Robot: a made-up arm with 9 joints. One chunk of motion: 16 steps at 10 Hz.
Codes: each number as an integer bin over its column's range. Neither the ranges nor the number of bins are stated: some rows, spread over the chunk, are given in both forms.
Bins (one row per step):
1: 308 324 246 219 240 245 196 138 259
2: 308 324 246 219 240 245 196 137 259
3: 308 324 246 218 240 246 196 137 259
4: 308 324 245 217 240 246 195 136 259
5: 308 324 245 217 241 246 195 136 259
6: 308 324 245 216 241 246 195 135 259
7: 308 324 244 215 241 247 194 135 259
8: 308 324 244 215 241 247 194 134 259
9: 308 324 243 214 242 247 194 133 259
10: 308 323 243 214 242 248 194 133 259
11: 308 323 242 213 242 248 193 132 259
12: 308 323 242 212 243 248 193 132 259
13: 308 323 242 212 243 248 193 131 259
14: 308 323 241 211 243 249 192 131 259
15: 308 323 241 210 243 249 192 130 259
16: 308 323 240 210 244 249 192 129 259
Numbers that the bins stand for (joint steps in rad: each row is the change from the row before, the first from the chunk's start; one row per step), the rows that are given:
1: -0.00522 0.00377 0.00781 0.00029 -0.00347 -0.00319 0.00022 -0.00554 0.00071
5: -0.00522 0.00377 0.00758 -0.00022 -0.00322 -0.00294 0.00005 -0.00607 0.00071
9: -0.00522 0.00377 0.00711 -0.00098 -0.00296 -0.00268 -0.00011 -0.00686 0.00071
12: -0.00522 0.00349 0.00688 -0.00148 -0.00270 -0.00242 -0.00027 -0.00713 0.00071
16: -0.00522 0.00349 0.00642 -0.00199 -0.00245 -0.00217 -0.00044 -0.00792 0.00071
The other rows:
2: -0.00522 0.00377 0.00781 0.00029 -0.00347 -0.00319 0.00022 -0.00581 0.00071
3: -0.00522 0.00377 0.00781 0.00003 -0.00347 -0.00294 0.00022 -0.00581 0.00071
4: -0.00522 0.00377 0.00758 -0.00022 -0.00347 -0.00294 0.00005 -0.00607 0.00071
6: -0.00522 0.00377 0.00758 -0.00047 -0.00322 -0.00294 0.00005 -0.00633 0.00071
7: -0.00522 0.00377 0.00734 -0.00072 -0.00322 -0.00268 -0.00011 -0.00633 0.00071
8: -0.00522 0.00377 0.00734 -0.00072 -0.00322 -0.00268 -0.00011 -0.00660 0.00071
10: -0.00522 0.00349 0.00711 -0.00098 -0.00296 -0.00242 -0.00011 -0.00686 0.00071
11: -0.00522 0.00349 0.00688 -0.00123 -0.00296 -0.00242 -0.00027 -0.00713 0.00071
13: -0.00522 0.00349 0.00688 -0.00148 -0.00270 -0.00242 -0.00027 -0.00739 0.00071
14: -0.00522 0.00349 0.00665 -0.00173 -0.00270 -0.00217 -0.00044 -0.00739 0.00071
15: -0.00522 0.00349 0.00665 -0.00199 -0.00270 -0.00217 -0.00044 -0.00766 0.00071

